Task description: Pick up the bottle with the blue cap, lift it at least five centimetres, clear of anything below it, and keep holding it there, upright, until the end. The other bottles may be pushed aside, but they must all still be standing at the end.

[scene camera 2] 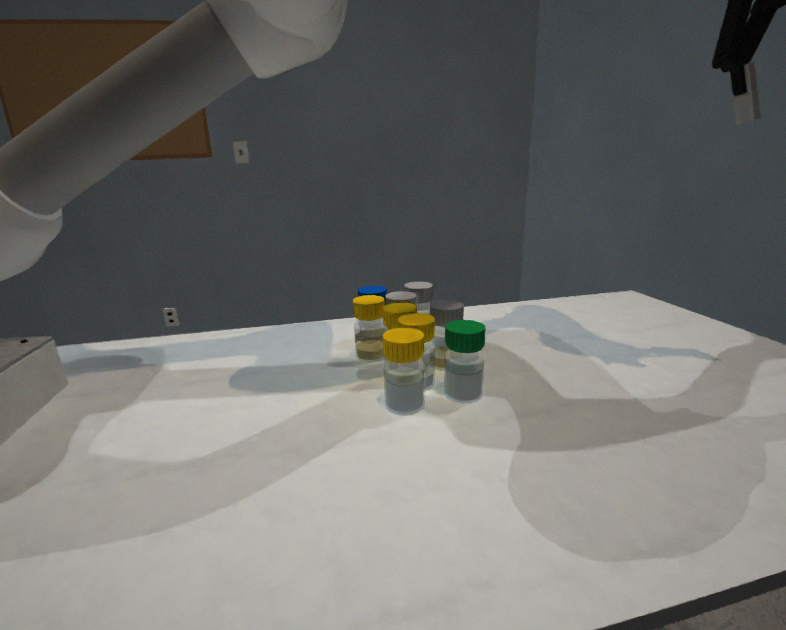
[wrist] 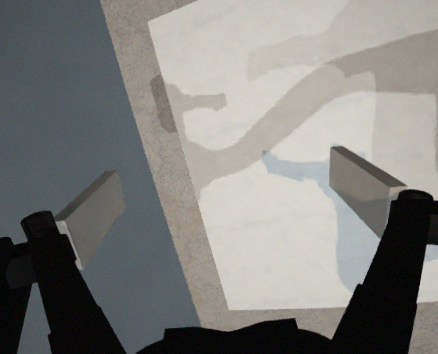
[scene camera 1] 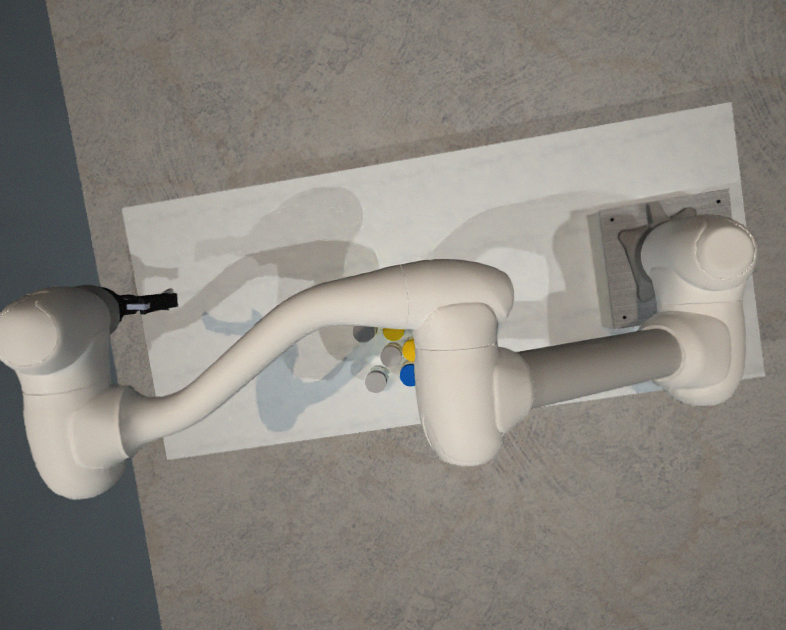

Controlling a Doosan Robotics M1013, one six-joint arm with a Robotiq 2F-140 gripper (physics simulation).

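Places are measured from the arm's base along level axes (x ahead, y left, z up), in centimetres.
Pixels of known places: gripper, fingertip midpoint: [wrist: 224,177].
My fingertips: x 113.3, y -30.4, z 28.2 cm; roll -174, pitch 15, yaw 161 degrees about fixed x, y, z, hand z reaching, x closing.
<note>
For each thing: its top centre in the pictures, then the offset to it from my fingertips. Level surfaces: height alone.
- bottle with the blue cap, middle of its top: [scene camera 2: 372,289] [scene camera 1: 410,375] dx -45.2, dy +37.9, dz -27.5 cm
- white table, its level: dz -38.0 cm
- yellow-capped bottle, middle of its top: [scene camera 2: 368,299] [scene camera 1: 413,350] dx -47.9, dy +32.1, dz -27.5 cm
- dark grey-capped bottle, middle of its top: [scene camera 2: 446,304] [scene camera 1: 363,332] dx -37.6, dy +23.5, dz -27.5 cm
The bottle with the blue cap [scene camera 1: 408,374] [scene camera 2: 372,292] stands upright on the white table [scene camera 1: 229,420] [scene camera 2: 295,525]. The arm partly covers it in scene camera 1; in scene camera 2 a yellow-capped bottle [scene camera 2: 368,307] in front hides most of it. Other upright bottles stand close by, including a light grey-capped one [scene camera 1: 375,379] [scene camera 2: 418,290], a grey-capped one [scene camera 1: 391,354] and a green-capped one [scene camera 2: 465,336]. My gripper [scene camera 1: 150,303] [wrist: 224,177] is open and empty, high near the table's far left end in scene camera 1, well away from the bottles.
More yellow-capped bottles [scene camera 2: 403,345] [scene camera 2: 416,327] and a dark grey-capped bottle [scene camera 1: 364,333] [scene camera 2: 446,313] belong to the cluster. The arm [scene camera 1: 459,387] passes above it. The metal base plate [scene camera 1: 616,275] is at the table's right end in scene camera 1.
</note>
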